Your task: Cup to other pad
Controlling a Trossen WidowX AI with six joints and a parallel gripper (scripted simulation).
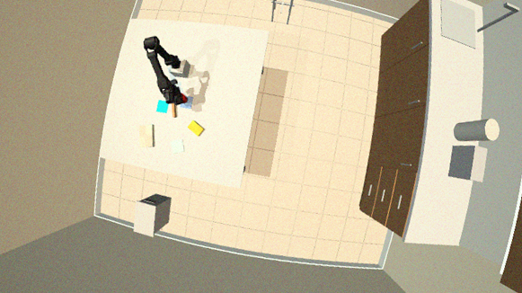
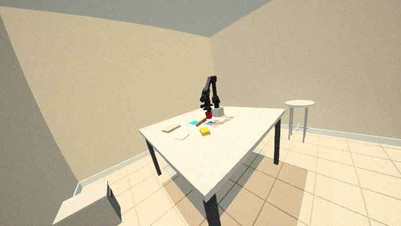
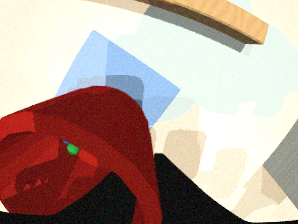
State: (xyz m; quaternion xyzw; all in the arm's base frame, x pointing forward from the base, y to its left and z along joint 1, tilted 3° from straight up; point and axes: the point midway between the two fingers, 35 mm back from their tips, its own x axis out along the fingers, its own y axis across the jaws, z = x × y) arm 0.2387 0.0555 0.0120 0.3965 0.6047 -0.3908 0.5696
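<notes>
Right now my gripper tip is 4 cm short of the green marble, 3 cm to the right of it and 2 cm above it. Also, from my gripper tip: red cup (3 cm ahead, 1 cm to the left); then wooden bar (5 cm ahead, 9 cm to the right, 8 cm below); then light blue pad (3 cm ahead, 1 cm to the left, 10 cm below).
</notes>
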